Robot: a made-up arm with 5 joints.
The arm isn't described. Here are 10 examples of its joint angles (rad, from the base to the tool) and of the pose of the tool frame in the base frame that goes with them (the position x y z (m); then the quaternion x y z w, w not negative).
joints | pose
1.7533 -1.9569 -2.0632 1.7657 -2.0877 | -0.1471 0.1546 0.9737 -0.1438 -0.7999 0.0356 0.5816
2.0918 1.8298 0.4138 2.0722 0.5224 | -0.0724 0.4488 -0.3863 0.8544 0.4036 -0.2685 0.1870
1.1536 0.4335 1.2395 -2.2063 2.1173 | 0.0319 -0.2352 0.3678 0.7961 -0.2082 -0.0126 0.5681
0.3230 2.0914 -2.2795 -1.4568 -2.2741 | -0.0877 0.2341 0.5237 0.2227 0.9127 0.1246 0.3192
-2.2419 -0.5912 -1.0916 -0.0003 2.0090 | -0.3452 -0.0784 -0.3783 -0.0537 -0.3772 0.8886 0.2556
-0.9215 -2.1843 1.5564 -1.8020 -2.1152 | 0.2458 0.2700 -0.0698 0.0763 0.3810 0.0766 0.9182
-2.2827 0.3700 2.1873 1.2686 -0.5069 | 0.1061 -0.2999 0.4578 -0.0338 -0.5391 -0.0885 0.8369
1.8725 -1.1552 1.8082 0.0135 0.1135 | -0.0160 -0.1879 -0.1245 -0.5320 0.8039 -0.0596 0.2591
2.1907 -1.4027 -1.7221 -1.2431 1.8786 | -0.0302 0.1353 0.2028 0.2490 0.4486 -0.0294 0.8579
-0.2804 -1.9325 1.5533 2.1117 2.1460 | -0.2989 0.5295 0.3965 -0.2142 -0.9347 0.1342 0.2499
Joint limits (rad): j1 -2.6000..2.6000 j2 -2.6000..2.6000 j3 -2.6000..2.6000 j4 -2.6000..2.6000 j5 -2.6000..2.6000
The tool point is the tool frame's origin. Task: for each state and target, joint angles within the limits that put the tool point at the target. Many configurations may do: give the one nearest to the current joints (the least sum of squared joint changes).
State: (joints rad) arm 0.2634 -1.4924 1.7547 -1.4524 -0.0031
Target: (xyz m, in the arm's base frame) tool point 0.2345 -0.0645 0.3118
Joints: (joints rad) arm 0.4953 -1.1851 1.8172 -1.5010 0.0099
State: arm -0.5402 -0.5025 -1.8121 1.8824 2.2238
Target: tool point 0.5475 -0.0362 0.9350
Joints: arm -0.0246 0.1878 -1.3702 2.2429 2.2080
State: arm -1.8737 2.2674 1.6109 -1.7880 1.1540
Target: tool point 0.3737 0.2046 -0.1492
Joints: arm -1.5429 2.2465 1.5724 -1.5749 1.1480
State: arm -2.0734 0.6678 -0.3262 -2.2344 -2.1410
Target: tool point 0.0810 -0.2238 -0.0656
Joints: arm -2.4227 0.6224 0.2399 -1.8924 -2.1615
